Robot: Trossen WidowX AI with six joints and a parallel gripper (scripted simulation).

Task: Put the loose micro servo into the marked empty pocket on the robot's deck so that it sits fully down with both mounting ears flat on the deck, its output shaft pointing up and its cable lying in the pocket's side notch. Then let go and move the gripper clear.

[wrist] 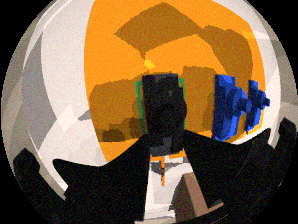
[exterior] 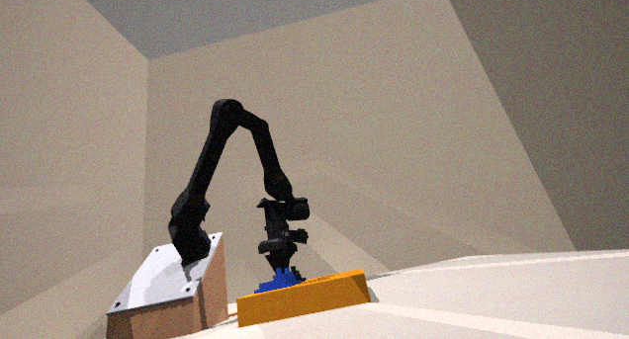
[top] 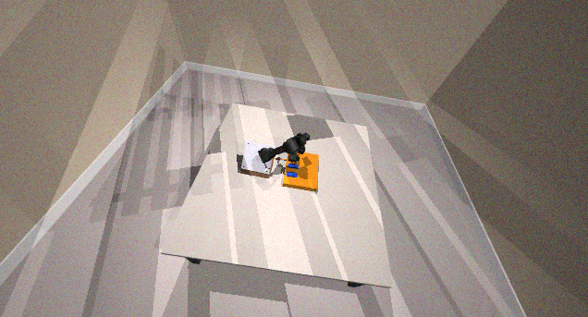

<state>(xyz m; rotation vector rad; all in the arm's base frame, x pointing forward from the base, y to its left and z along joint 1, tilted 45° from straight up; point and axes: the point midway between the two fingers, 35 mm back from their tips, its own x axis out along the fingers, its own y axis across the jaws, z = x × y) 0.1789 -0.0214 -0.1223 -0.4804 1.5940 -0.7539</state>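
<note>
The orange deck lies 11 cm ahead of my gripper tip, 9 cm to the right of it and 3 cm below it.
</note>
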